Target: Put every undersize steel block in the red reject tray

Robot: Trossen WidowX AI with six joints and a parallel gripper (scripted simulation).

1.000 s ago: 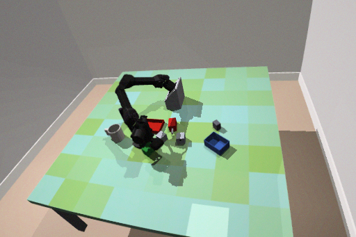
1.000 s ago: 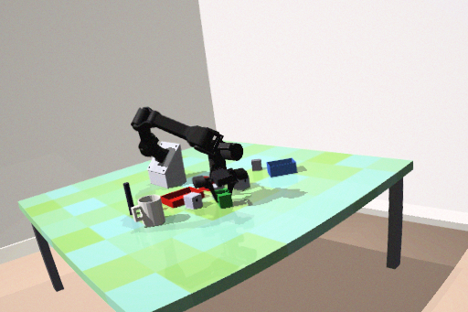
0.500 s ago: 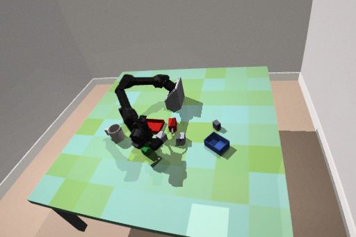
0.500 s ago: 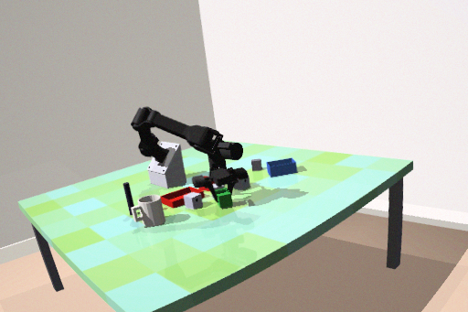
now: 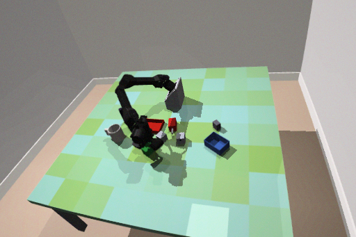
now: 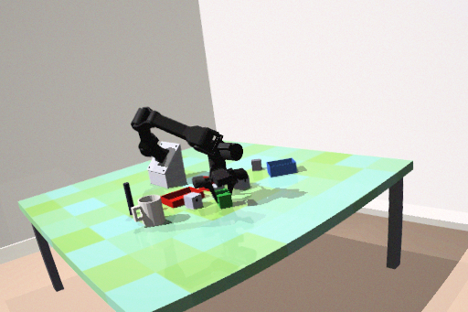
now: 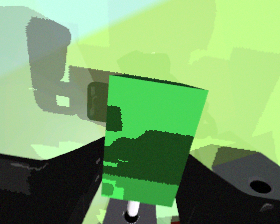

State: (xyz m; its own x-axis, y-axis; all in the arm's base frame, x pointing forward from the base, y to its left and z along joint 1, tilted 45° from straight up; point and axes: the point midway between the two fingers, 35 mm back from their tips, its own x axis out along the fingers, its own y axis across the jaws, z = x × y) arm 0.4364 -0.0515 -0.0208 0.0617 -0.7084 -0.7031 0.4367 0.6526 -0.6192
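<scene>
Now: gripper tip 10 mm past the green GO gauge and 20 mm below it. Round my gripper tip: steel block (80 mm behind, 150 mm to the left, 10 mm above); mug (60 mm behind, 270 mm to the right, 30 mm above); red reject tray (170 mm behind, 70 mm to the right).
</scene>
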